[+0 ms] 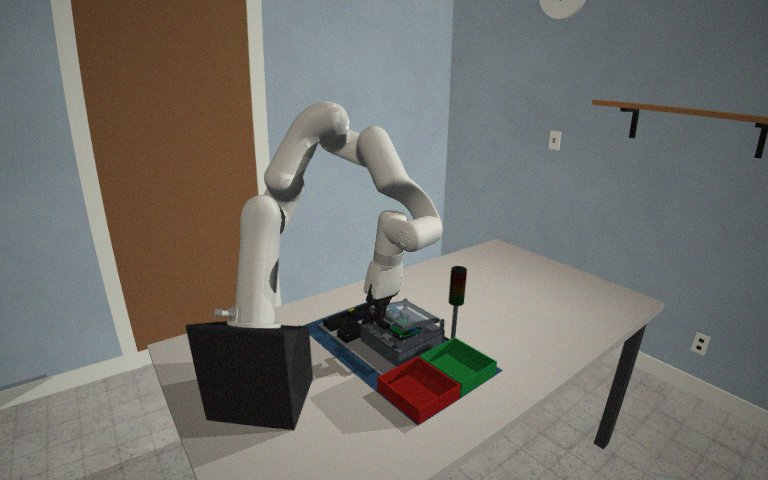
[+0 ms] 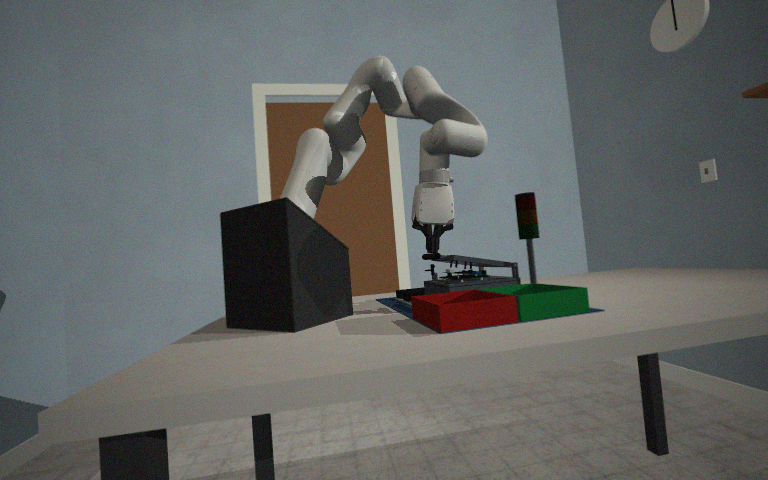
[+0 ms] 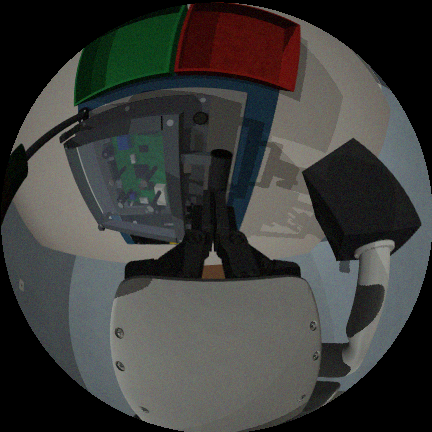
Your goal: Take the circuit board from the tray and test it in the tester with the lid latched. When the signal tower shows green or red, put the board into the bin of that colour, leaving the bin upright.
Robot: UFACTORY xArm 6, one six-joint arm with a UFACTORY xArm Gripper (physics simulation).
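Seen in the pictures: gripper, between the fingertips: [image 1: 379, 316] [image 2: 432, 252] [image 3: 212, 203]; arm's base, origin of its link: [image 1: 254, 326] [image 2: 288, 231] [image 3: 374, 248].
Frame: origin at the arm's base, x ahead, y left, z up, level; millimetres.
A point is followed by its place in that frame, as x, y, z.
The green circuit board [image 1: 403, 329] @(392, -33, -97) [image 2: 474, 273] [image 3: 142, 172] lies in the tester [image 1: 396, 349] @(370, -35, -155) [image 2: 470, 284] @(420, -40, -160), under the clear lid [image 1: 421, 313] @(496, 42, -113) [image 2: 481, 260] @(457, -19, -107) [image 3: 173, 200] @(382, 43, -90). The lid is tilted partly open, its near edge above the base. My gripper [image 1: 380, 321] @(350, 31, -80) [image 2: 432, 250] @(350, 31, -80) [image 3: 212, 203] @(350, 31, -80) is shut and empty, its tips at the lid's black knob [image 2: 431, 256] @(343, 7, -88) [image 3: 220, 164] @(355, -5, -81); contact is unclear. The signal tower [image 1: 457, 285] @(563, -35, 1) [image 2: 527, 216] @(569, -40, -13) shows dim red, amber and green segments, none clearly lit. The green bin [image 1: 461, 365] @(535, -122, -209) [image 2: 552, 303] @(521, -214, -189) [image 3: 132, 50] @(501, -125, -209) and red bin [image 1: 419, 390] @(373, -158, -209) [image 2: 464, 311] @(353, -250, -184) [image 3: 245, 42] @(351, -165, -209) stand upright.
The bins stand side by side in front of the tester on a blue mat [image 1: 362, 365] @(286, 11, -214) [image 3: 261, 102] @(290, -68, -213). Dark low objects [image 1: 339, 321] @(307, 237, -197) lie beside the tester, partly hidden. The black robot base block [image 1: 249, 373] @(-38, -101, -56) [image 2: 286, 271] @(28, -142, -94) [image 3: 362, 195] @(101, -46, -86) stands at the left of the table.
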